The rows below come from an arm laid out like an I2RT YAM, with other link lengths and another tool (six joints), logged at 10 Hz.
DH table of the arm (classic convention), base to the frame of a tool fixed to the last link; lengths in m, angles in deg. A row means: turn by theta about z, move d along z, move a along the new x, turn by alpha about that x. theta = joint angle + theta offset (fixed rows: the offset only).
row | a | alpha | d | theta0
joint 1 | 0.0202 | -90 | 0.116 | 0
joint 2 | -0.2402 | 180 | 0 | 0
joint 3 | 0.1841 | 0 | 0 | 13.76
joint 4 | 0.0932 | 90 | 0.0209 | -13.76
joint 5 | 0 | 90 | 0.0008 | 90
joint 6 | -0.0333 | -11.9 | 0.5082 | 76
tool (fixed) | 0 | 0 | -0.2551 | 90
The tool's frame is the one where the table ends.
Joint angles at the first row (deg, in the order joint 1, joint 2, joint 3, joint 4, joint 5, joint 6):
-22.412, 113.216, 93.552, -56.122, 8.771, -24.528
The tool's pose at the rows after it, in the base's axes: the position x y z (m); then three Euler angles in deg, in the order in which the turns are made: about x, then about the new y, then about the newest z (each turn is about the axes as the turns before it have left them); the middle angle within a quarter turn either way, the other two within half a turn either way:
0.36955 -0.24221 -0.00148 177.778 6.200 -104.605
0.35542 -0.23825 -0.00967 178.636 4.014 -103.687
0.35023 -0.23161 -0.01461 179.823 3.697 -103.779
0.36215 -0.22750 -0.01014 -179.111 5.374 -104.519
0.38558 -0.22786 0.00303 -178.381 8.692 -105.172
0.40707 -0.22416 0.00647 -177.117 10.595 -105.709
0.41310 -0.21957 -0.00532 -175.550 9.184 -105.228
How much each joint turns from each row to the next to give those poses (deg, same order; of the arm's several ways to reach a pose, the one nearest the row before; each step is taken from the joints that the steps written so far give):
0.000, -0.670, -0.371, -0.695, 0.378, 0.849
0.000, 0.086, -0.717, -1.707, 0.168, 0.982
-0.001, -0.701, -1.774, 0.314, -0.969, 0.098
0.089, 0.370, 1.639, -0.055, -1.666, -0.326
-0.044, 1.135, 4.217, -0.229, -1.959, -0.177
0.557, 2.707, 4.580, -0.572, -1.720, 0.577
0.537, 4.060, 4.624, -2.560, -0.735, 1.149

